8 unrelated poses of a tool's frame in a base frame.
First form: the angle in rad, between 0 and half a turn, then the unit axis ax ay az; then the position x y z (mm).
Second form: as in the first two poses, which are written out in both.
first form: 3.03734 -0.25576 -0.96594 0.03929 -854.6 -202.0 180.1
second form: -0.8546 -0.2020 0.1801 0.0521 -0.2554 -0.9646 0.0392
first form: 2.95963 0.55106 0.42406 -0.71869 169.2 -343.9 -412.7
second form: 0.1692 -0.3439 -0.4127 0.0909 0.5488 0.4223 -0.7157
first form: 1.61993 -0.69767 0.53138 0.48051 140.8 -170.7 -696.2
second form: 0.1408 -0.1707 -0.6962 0.6895 -0.5053 0.3849 0.3480
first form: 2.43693 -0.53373 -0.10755 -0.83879 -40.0 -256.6 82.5
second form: -0.0400 -0.2566 0.0825 0.3451 -0.5009 -0.1009 -0.7873
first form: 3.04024 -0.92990 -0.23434 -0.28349 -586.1 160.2 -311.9
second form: -0.5861 0.1602 -0.3119 0.0507 -0.9287 -0.2340 -0.2831
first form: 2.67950 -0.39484 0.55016 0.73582 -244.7 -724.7 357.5
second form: -0.2447 -0.7247 0.3575 0.2290 -0.3843 0.5355 0.7163
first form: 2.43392 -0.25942 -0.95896 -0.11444 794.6 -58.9 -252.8
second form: 0.7946 -0.0589 -0.2528 0.3465 -0.2433 -0.8996 -0.1074
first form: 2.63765 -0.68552 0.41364 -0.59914 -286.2 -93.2 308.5
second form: -0.2862 -0.0932 0.3085 0.2493 -0.6639 0.4006 -0.5802
